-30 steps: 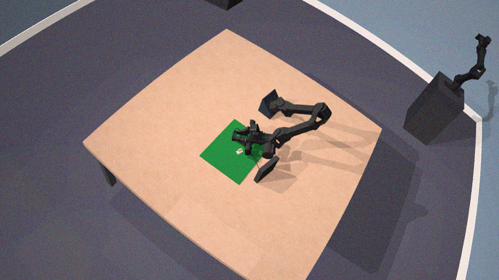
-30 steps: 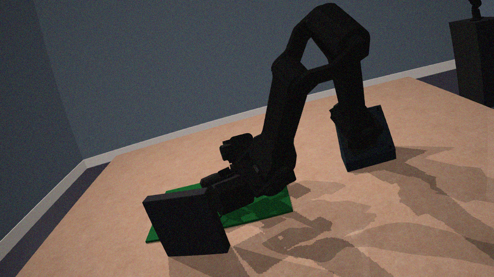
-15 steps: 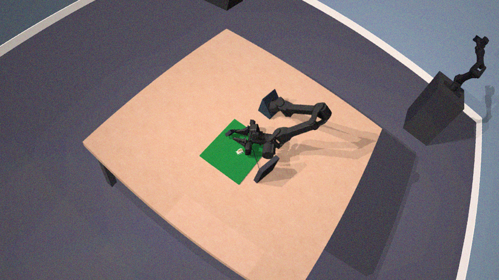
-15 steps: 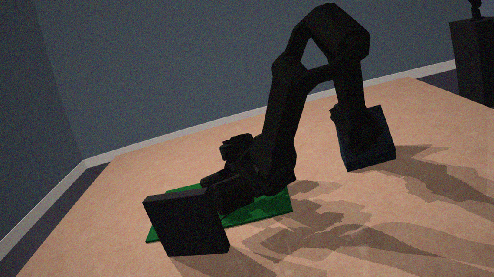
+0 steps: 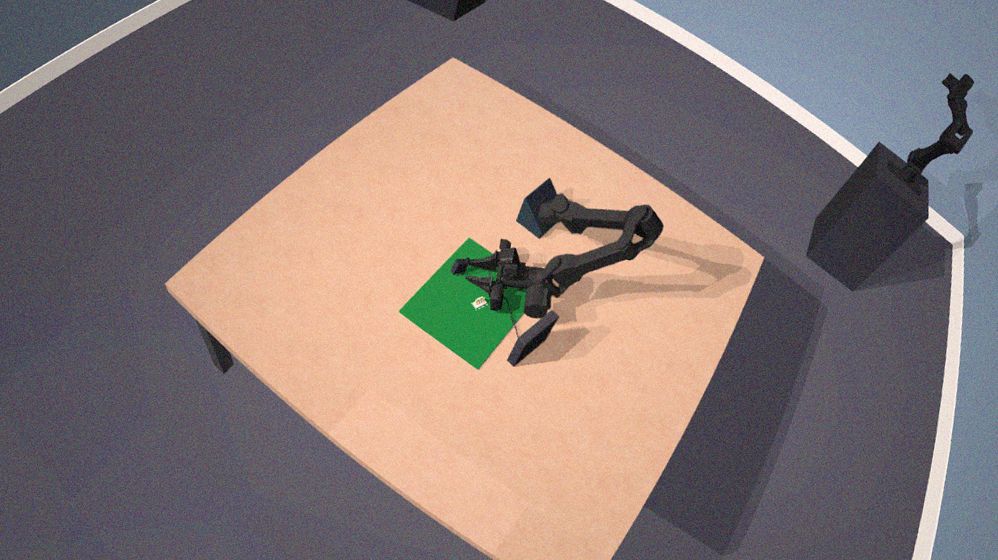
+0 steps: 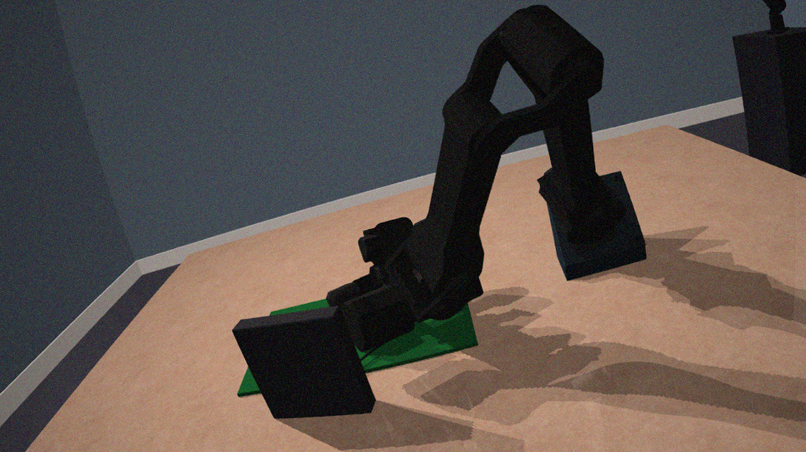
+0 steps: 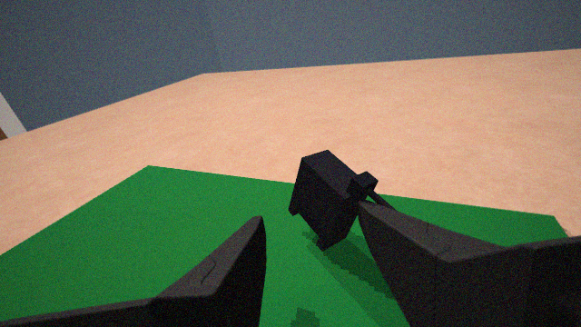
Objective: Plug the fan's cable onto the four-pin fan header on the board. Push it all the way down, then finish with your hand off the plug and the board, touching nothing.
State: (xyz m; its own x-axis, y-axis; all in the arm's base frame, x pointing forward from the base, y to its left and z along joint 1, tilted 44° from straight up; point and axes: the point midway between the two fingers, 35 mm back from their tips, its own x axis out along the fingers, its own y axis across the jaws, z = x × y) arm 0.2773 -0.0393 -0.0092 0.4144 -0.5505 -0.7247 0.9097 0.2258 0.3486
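My gripper tip is now 40 mm short of the green board, 50 mm to the right of it and 50 mm above it. Also, from my gripper tip: dark fan (80 mm ahead, 230 mm to the left, 20 mm above); then black plug (20 mm to the right, 10 mm below).
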